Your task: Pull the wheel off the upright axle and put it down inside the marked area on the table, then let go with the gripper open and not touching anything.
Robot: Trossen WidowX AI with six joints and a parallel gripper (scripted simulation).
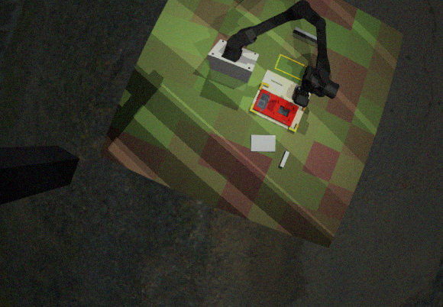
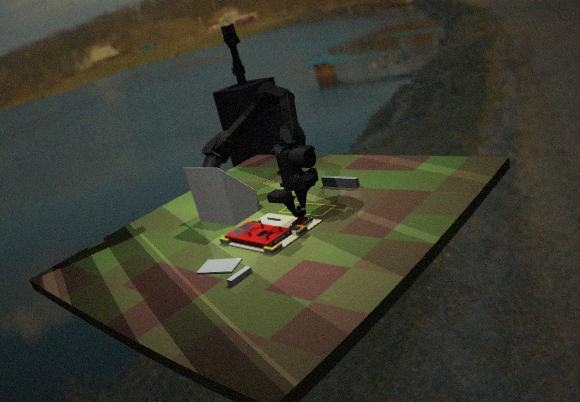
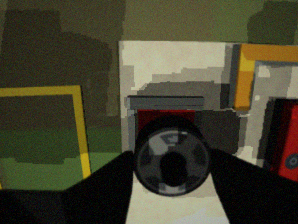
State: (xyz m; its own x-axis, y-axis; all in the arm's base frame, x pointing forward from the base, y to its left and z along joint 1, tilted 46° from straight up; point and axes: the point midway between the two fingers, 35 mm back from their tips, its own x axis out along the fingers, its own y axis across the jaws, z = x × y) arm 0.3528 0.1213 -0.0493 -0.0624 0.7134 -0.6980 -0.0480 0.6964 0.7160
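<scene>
My gripper tip is right at the wheel. Round my gripper tip: small bar 330 mm to the right, 70 mm ahead, 30 mm below; then flat plate 310 mm to the right, 60 mm behind, 40 mm below.
</scene>
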